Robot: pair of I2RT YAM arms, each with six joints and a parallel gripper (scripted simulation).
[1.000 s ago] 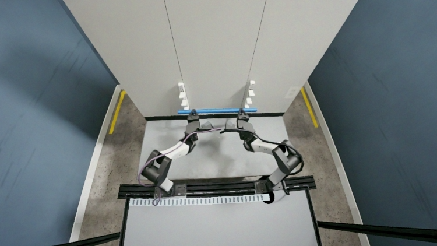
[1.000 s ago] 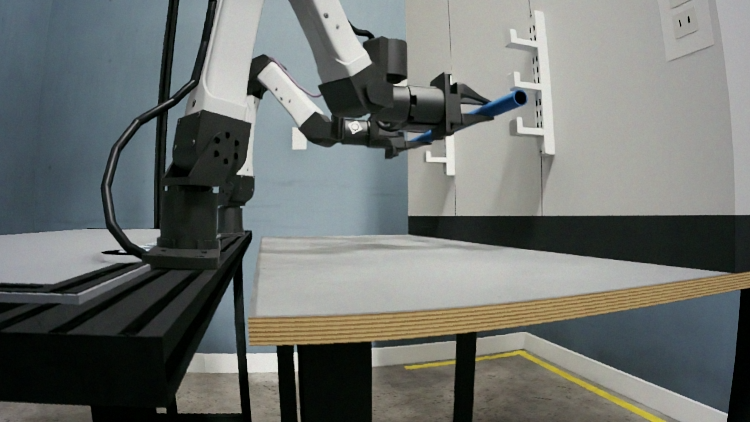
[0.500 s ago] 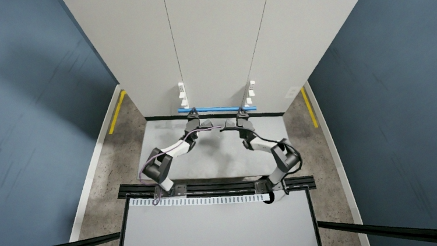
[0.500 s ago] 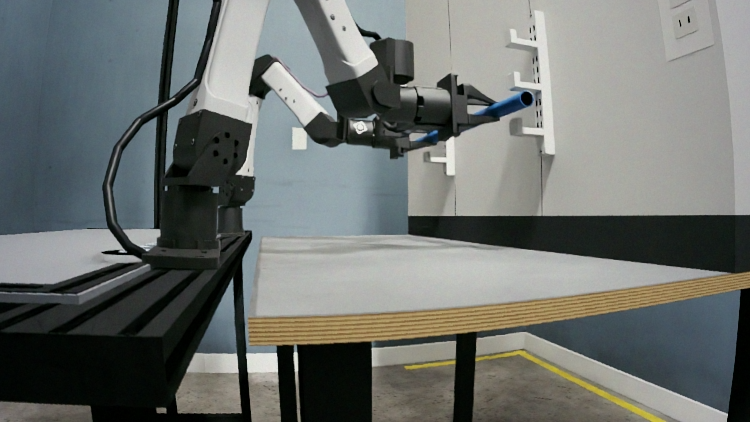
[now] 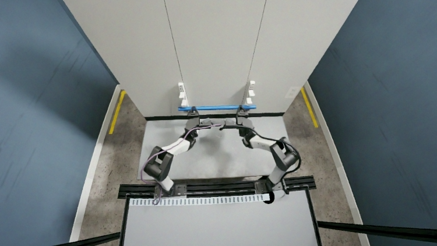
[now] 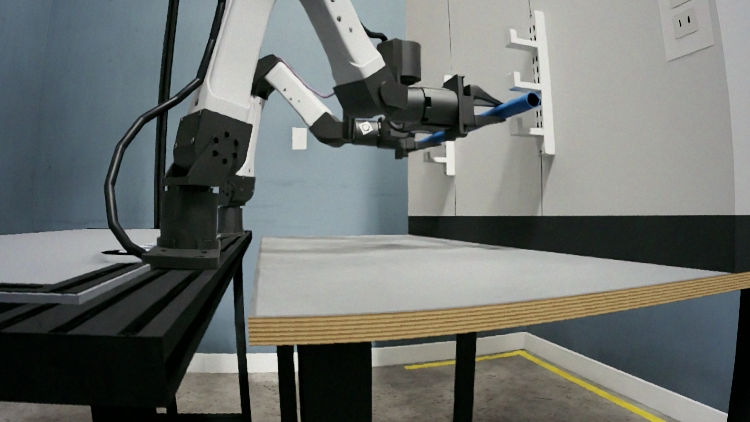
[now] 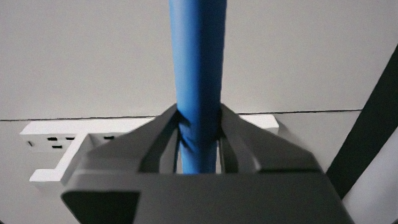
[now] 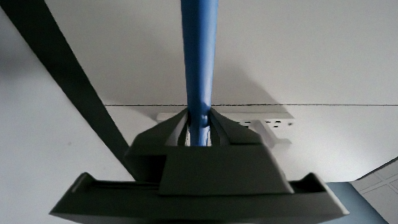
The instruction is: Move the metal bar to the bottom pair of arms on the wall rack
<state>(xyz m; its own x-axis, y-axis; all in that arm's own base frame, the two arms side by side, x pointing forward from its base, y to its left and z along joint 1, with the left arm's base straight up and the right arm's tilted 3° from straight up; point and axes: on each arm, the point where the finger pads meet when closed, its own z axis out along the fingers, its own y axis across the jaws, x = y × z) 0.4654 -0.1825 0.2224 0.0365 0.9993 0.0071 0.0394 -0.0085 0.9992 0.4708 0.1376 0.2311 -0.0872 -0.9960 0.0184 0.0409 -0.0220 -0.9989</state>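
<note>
Now: right hand 15 cm to the right of the blue metal bar. From my right hand the other things lie so: black base strip: 6 cm ahead, 16 cm to the left, 20 cm below; outlet plate: 6 cm ahead, 35 cm to the right, 7 cm above; wall: 18 cm ahead, 16 cm to the left, 22 cm above.
Right now the blue metal bar is 150 mm to the right of my left hand. Round my left hand: black base strip: 60 mm ahead, 140 mm to the right, 210 mm below; outlet plate: 60 mm ahead, 640 mm to the right, 60 mm above; wall: 170 mm ahead, 140 mm to the right, 210 mm above.
</note>
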